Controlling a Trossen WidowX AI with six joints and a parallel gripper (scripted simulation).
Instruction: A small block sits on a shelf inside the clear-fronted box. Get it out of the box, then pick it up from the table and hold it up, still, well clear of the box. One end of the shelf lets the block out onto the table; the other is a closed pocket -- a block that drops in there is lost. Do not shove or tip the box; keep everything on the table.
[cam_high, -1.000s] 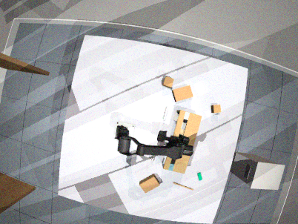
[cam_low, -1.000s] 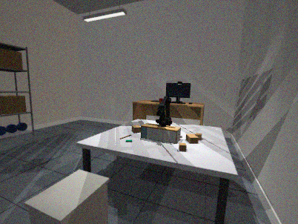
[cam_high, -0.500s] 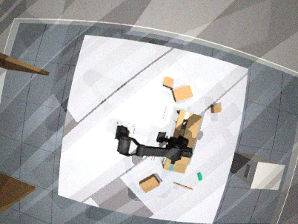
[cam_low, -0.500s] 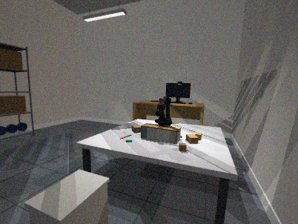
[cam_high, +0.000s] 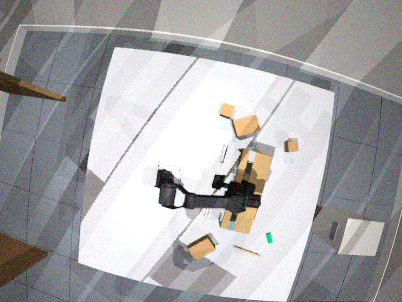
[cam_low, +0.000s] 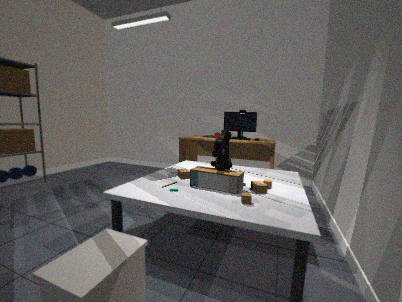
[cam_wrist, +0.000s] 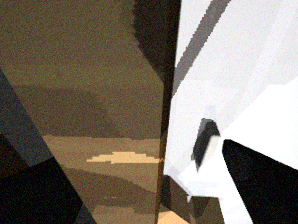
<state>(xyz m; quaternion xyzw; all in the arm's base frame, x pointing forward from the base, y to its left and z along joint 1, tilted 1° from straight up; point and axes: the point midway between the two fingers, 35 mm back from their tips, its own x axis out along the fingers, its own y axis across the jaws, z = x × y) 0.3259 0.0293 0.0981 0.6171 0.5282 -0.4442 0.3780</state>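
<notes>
Now: the tan block 6 cm ahead of my gripper tip and 1 cm to the left of it. From my gripper tip the other things lie so: thin stick (41 cm to the right, 15 cm ahead, 8 cm below); green piece (32 cm to the right, 26 cm ahead, 8 cm below).
</notes>
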